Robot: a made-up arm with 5 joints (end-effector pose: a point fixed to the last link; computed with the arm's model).
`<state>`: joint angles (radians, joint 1 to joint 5).
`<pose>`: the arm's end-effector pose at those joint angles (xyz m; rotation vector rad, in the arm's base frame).
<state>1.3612 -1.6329 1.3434 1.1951 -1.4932</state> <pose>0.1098 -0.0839 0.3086 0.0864 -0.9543 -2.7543</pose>
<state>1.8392 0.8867 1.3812 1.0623 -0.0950</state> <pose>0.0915 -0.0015 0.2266 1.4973 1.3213 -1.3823</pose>
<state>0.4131 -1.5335 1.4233 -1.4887 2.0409</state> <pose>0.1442 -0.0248 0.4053 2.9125 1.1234 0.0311</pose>
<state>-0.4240 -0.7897 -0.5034 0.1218 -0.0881</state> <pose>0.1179 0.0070 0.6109 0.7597 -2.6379 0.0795</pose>
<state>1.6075 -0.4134 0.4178 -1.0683 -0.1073</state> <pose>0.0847 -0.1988 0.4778 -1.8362 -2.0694 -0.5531</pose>
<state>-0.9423 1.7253 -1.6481 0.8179 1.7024</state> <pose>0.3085 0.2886 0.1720 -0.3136 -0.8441 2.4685</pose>
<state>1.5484 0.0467 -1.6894 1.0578 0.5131</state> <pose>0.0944 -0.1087 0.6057 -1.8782 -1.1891 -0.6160</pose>
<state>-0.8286 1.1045 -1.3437 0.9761 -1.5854</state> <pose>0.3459 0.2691 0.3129 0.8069 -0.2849 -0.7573</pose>
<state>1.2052 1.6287 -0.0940 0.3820 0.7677</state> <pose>0.1485 -0.1481 0.0232 0.2866 0.1997 -0.4813</pose>
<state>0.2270 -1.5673 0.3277 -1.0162 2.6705</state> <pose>0.0023 0.0183 0.5149 2.7191 0.4009 0.9125</pose>
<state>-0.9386 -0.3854 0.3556 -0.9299 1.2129</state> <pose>0.2204 0.1661 0.4804 -0.3086 -2.7235 0.7506</pose>
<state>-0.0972 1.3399 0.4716 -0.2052 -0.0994</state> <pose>0.2338 0.0105 0.0620 -0.0043 0.0352 -0.0509</pose>
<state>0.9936 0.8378 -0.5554 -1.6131 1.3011</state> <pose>0.2700 -0.2742 0.3680 -2.6169 -1.2570 0.0452</pose>
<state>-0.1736 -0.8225 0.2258 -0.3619 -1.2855</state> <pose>0.2149 0.0180 0.5423 1.7752 -1.8907 -0.4494</pose>
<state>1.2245 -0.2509 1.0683 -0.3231 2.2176</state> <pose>0.1602 -0.1896 0.2797 -1.1053 0.1399 0.8488</pose>
